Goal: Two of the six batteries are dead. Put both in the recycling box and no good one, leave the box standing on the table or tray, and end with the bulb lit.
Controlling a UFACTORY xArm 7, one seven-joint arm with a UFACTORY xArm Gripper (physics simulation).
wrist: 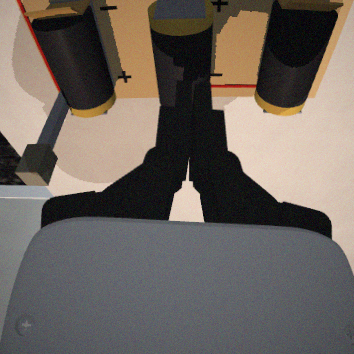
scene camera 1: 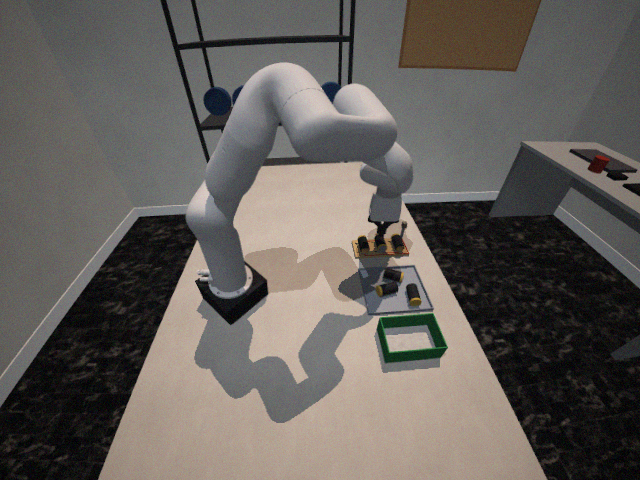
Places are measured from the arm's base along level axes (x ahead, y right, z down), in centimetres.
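Pixels of known places: gripper, fingertip midpoint: (wrist: 190, 103) (scene camera 1: 380, 234); arm's base, origin of the base link: (scene camera 1: 231, 280).
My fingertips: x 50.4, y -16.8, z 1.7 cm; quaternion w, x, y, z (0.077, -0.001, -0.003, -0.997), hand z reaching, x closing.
Note:
Ahead of a thing's pixels: the offset from my fingertips to its middle. "spot": to the spot under its first point.
Three black batteries stand side by side in a tan holder board {spot: dy +1.0, dx -8.7, dz +5.8 cm} (scene camera 1: 356, 250) (wrist: 240, 45): one near the post {dy +0.4, dx +7.0, dz +4.0 cm} (scene camera 1: 397, 242) (wrist: 75, 65), a middle battery {dy +0.1, dx +0.5, dz +4.0 cm} (scene camera 1: 380, 244) (wrist: 167, 60), and one at the other end {spot: dy +2.3, dx -6.7, dz +2.4 cm} (scene camera 1: 363, 245) (wrist: 295, 75). In the wrist view, the outer two have yellow near ends; the middle one's yellow end is far. My gripper (scene camera 1: 381, 233) (wrist: 190, 103) is shut and empty, its tips over the middle battery, partly hiding it. Three batteries {dy +15.1, dx +0.6, dz +4.8 cm} (scene camera 1: 393, 274) {dy +20.4, dx -3.2, dz +4.8 cm} (scene camera 1: 386, 288) {dy +23.7, dx +4.3, dz +4.8 cm} (scene camera 1: 413, 293) lie on the grey tray {dy +19.3, dx -0.4, dz +6.2 cm} (scene camera 1: 374, 305). The green box {dy +37.7, dx -2.3, dz +3.8 cm} (scene camera 1: 413, 355) stands upright, empty. No glow shows.
A thin post with a small block-like head {spot: dy -2.3, dx +9.5, dz -1.6 cm} (scene camera 1: 404, 225) (wrist: 37, 162) rises beside the holder's right end in the scene view. The tray lies between holder and box. The table's right edge runs close beside them. A shelf rack (scene camera 1: 263, 39) stands behind the table.

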